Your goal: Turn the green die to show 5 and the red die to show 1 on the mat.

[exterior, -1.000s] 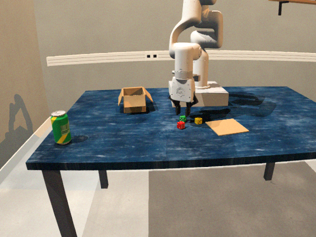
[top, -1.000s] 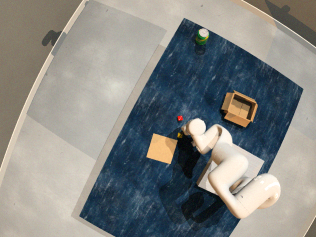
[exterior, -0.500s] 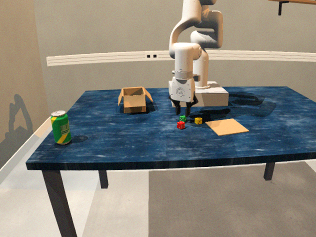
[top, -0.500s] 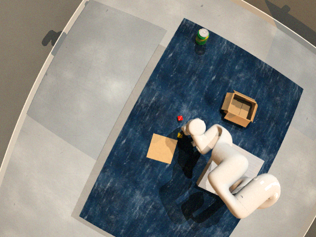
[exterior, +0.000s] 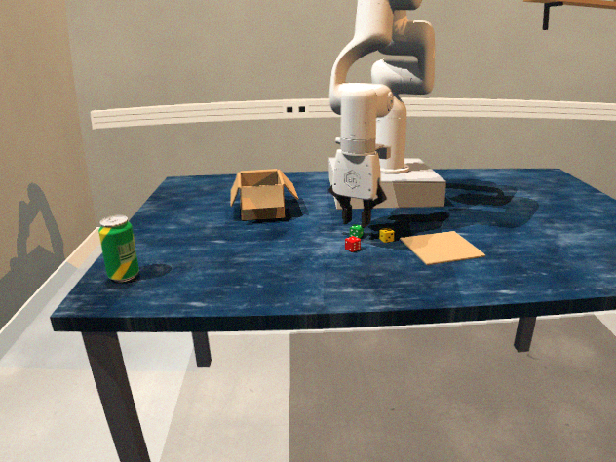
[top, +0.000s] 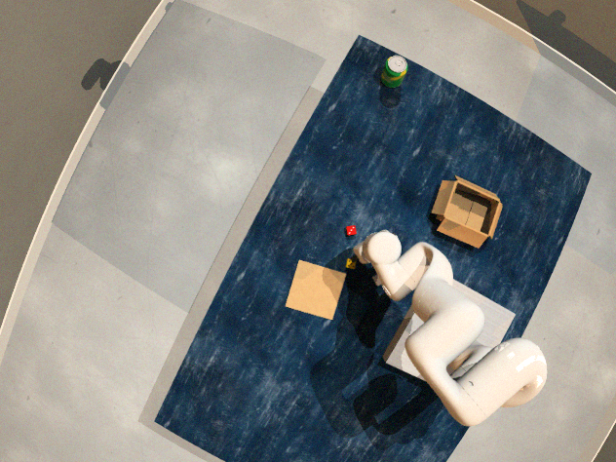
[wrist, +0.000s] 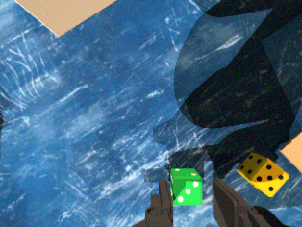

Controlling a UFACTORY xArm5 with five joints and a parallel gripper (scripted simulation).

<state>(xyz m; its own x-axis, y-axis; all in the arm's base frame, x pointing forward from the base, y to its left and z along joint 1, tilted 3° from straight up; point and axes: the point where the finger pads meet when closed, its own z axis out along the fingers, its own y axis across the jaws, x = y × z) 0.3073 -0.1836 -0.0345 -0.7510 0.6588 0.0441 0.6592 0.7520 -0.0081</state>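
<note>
Now: hand 40 mm above the green die. The rest, counted from my hand: red die: 70 mm ahead, 40 mm below, 30 mm to the right; then mat: 170 mm to the left, 110 mm ahead, 50 mm below; then yellow die: 60 mm to the left, 40 mm below, 40 mm ahead.
</note>
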